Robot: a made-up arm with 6 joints. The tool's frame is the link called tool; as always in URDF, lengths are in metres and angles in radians. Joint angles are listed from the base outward.
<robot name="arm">
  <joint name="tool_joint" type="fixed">
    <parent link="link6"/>
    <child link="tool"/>
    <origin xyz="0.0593 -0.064 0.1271" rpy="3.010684 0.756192 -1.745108"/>
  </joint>
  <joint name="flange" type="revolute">
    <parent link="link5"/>
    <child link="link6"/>
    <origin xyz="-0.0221 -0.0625 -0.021" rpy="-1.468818 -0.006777 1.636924"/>
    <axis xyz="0 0 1"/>
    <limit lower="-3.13" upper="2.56"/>
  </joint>
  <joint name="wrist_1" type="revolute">
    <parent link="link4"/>
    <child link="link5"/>
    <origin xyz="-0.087 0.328 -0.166" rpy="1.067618 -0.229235 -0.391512"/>
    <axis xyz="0 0 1"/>
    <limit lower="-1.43" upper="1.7"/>
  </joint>
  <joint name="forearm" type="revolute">
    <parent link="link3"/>
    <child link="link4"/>
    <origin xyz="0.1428 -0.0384 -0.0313" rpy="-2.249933 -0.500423 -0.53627"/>
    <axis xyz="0 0 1"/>
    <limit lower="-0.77" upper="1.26"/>
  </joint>
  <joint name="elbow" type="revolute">
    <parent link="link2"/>
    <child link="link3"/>
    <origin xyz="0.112 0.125 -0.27" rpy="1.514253 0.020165 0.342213"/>
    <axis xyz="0 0 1"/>
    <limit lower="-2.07" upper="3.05"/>
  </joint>
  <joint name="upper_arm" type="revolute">
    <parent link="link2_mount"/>
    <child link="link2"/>
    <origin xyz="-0.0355 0.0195 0.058" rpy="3.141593 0 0"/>
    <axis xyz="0 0 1"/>
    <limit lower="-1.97" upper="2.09"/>
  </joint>
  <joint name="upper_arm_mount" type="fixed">
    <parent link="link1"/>
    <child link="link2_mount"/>
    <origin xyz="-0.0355 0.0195 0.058"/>
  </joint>
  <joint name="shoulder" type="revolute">
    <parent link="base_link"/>
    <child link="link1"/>
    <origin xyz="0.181 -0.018 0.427"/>
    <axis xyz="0 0 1"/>
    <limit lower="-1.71" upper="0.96"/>
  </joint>
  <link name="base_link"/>
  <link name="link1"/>
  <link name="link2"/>
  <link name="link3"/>
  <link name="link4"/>
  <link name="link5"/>
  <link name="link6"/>
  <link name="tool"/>
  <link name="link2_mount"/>
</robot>
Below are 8 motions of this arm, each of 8 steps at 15 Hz.
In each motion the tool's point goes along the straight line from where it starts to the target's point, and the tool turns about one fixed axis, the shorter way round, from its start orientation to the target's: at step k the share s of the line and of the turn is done. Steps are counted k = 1, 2, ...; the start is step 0. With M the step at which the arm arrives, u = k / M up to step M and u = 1 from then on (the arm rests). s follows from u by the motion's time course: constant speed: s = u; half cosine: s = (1 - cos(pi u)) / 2; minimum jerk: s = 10 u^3 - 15 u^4 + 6 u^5.
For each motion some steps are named. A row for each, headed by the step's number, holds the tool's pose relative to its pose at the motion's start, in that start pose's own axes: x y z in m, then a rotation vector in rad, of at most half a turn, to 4 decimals.
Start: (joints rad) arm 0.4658 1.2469 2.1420 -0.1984 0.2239 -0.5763
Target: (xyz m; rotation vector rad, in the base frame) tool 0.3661 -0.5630 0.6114 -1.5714 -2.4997 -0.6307
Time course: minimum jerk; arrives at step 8
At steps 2, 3, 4, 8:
2: 0.0131 0.0308 0.0156 -0.0225 0.0518 -0.0804
3: 0.0349 0.0819 0.0416 -0.0597 0.1377 -0.2138
4: 0.0634 0.1488 0.0755 -0.1085 0.2502 -0.3885
8: 0.1268 0.2976 0.1511 -0.2170 0.5003 -0.7770

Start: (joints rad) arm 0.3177 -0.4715 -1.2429 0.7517 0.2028 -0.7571
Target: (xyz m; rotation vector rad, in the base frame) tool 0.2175 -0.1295 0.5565 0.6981 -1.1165 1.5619
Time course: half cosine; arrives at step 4
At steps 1, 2, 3, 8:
1: 0.0007 -0.0011 -0.0035 -0.0167 -0.0184 -0.0053
2: 0.0022 -0.0038 -0.0119 -0.0569 -0.0629 -0.0180
3: 0.0038 -0.0065 -0.0203 -0.0971 -0.1074 -0.0307
8: 0.0045 -0.0076 -0.0237 -0.1138 -0.1259 -0.0360

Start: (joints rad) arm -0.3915 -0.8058 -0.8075 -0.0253 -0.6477 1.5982
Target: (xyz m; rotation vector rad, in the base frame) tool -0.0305 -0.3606 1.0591 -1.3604 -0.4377 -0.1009
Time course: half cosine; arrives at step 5
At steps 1, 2, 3, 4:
1: 0.0028 -0.0008 0.0017 0.0253 0.0332 0.0313
2: 0.0100 -0.0027 0.0062 0.0917 0.1200 0.1131
3: 0.0190 -0.0052 0.0117 0.1736 0.2274 0.2142
4: 0.0262 -0.0072 0.0162 0.2400 0.3142 0.2961

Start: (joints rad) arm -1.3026 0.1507 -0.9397 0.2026 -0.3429 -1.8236
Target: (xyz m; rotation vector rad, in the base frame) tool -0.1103 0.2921 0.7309 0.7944 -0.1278 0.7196
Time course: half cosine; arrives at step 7
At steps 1, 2, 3, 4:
1: -0.0031 0.0001 0.0011 0.0124 0.0042 0.0176
2: -0.0117 0.0003 0.0041 0.0473 0.0161 0.0668
3: -0.0242 0.0006 0.0085 0.0977 0.0332 0.1379
4: -0.0381 0.0010 0.0134 0.1537 0.0521 0.2169

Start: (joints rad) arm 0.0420 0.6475 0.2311 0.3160 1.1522 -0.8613
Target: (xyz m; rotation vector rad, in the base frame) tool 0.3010 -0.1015 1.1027 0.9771 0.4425 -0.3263
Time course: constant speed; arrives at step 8
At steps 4, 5, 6, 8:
4: 0.0642 0.0890 -0.0792 -0.2857 0.4046 0.1160
5: 0.0803 0.1113 -0.0989 -0.3571 0.5057 0.1450
6: 0.0964 0.1335 -0.1187 -0.4285 0.6069 0.1740
8: 0.1285 0.1780 -0.1583 -0.5713 0.8092 0.2320

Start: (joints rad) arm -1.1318 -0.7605 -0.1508 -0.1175 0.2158 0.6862
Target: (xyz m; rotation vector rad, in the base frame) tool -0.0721 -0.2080 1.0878 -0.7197 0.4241 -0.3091
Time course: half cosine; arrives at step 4
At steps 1, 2, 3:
1: 0.0090 0.0010 -0.0086 -0.0156 -0.0617 0.0109
2: 0.0308 0.0035 -0.0292 -0.0533 -0.2106 0.0371
3: 0.0525 0.0060 -0.0499 -0.0910 -0.3595 0.0634

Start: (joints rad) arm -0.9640 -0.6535 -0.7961 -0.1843 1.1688 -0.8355
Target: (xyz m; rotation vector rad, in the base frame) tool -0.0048 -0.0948 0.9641 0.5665 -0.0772 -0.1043
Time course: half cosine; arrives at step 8
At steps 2, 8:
2: 0.0079 -0.0130 0.0108 -0.0138 0.0690 0.0159
8: 0.0537 -0.0887 0.0741 -0.0940 0.4710 0.1084

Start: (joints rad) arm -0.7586 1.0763 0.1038 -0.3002 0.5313 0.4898
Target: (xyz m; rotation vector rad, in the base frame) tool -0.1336 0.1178 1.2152 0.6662 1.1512 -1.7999
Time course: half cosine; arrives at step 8
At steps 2, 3, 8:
2: 0.0042 -0.0020 0.0034 0.0026 -0.0041 0.0128
3: 0.0089 -0.0042 0.0071 0.0054 -0.0087 0.0271
8: 0.0288 -0.0137 0.0230 0.0174 -0.0283 0.0877

